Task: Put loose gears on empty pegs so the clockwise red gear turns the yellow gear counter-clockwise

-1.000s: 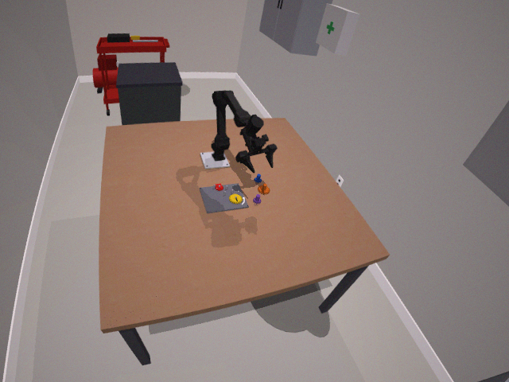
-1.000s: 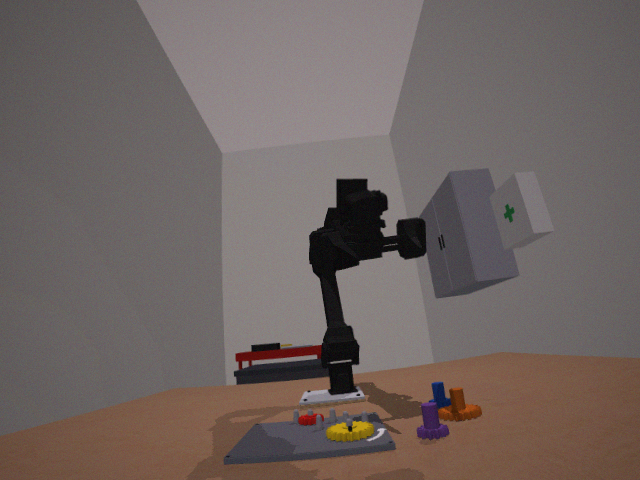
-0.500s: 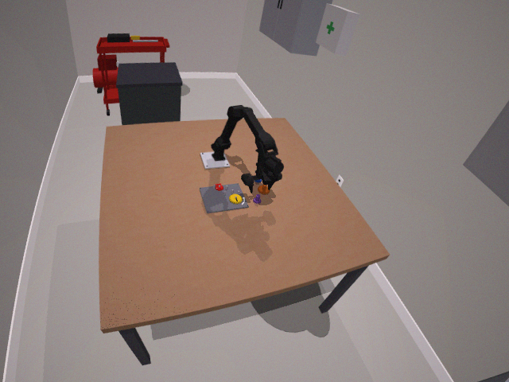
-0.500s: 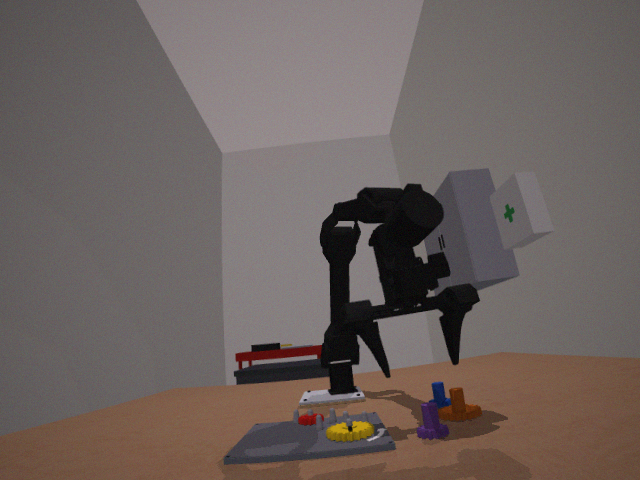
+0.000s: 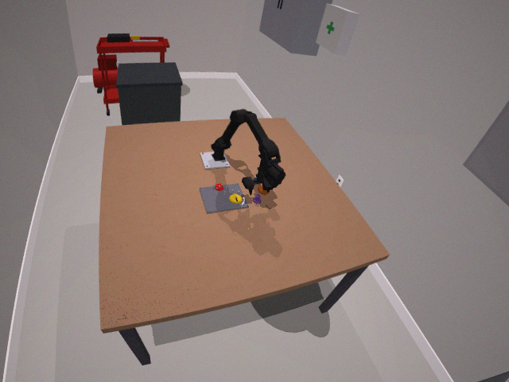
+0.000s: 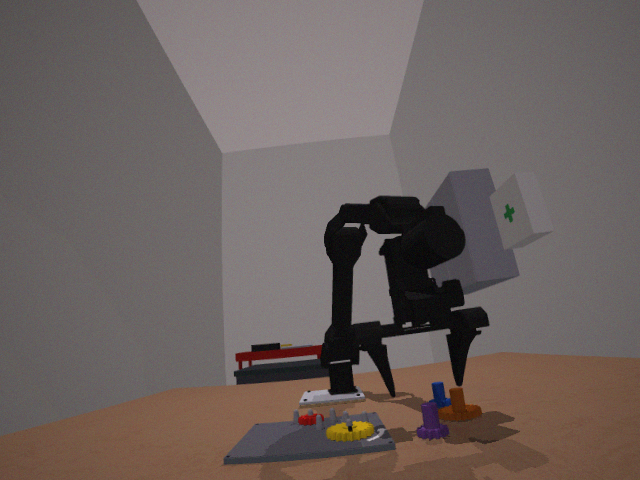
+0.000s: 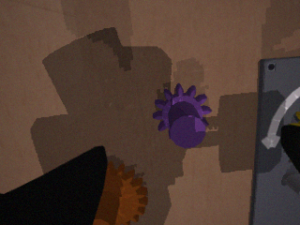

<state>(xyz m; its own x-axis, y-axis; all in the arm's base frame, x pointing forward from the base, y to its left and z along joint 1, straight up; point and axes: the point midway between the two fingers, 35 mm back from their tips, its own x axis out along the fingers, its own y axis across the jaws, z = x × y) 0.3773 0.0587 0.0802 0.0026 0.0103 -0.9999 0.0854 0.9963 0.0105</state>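
My gripper tip is 4 cm above the purple gear. Round my gripper tip: yellow gear 4 cm behind, 10 cm to the right, 4 cm below; then white arrow 2 cm behind, 7 cm to the right, 5 cm below; then orange gear 6 cm behind, 7 cm to the left, 4 cm below.
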